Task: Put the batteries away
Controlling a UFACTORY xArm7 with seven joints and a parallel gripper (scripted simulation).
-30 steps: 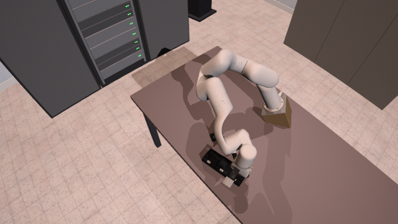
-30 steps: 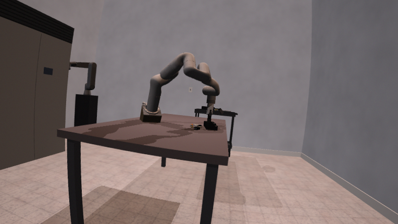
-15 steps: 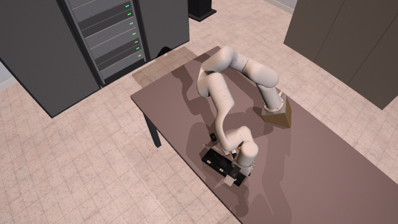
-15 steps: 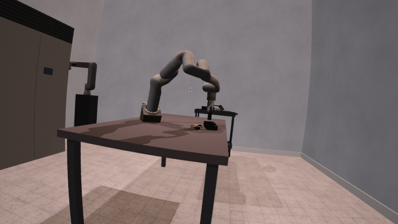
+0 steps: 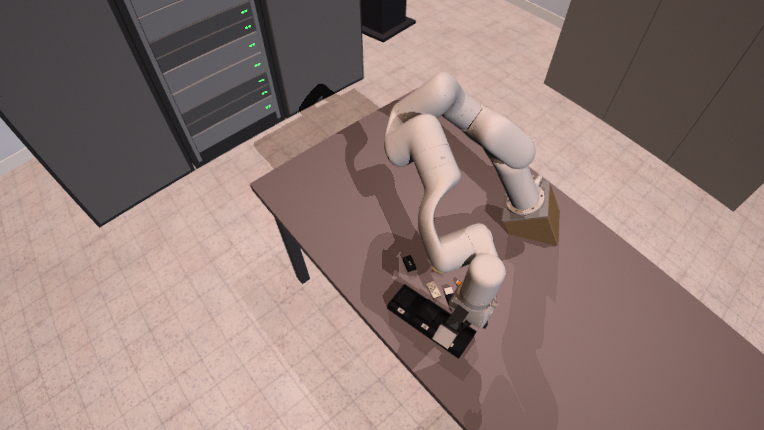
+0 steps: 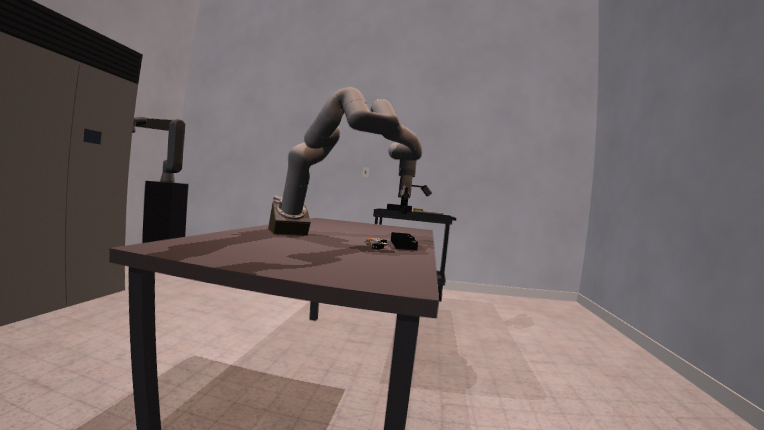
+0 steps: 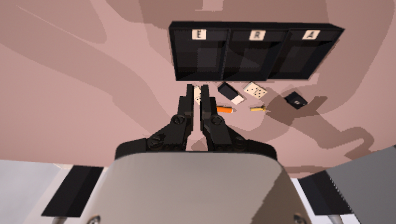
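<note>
The black 9V battery is 110 mm behind my hand, 260 mm to the right of it and 140 mm below it. Also, from my hand: black bin row (10 mm ahead, 90 mm to the right, 130 mm below); then black-and-white stick (100 mm behind, 90 mm to the right, 140 mm below); then orange battery (150 mm behind, 80 mm to the right, 140 mm below).
</note>
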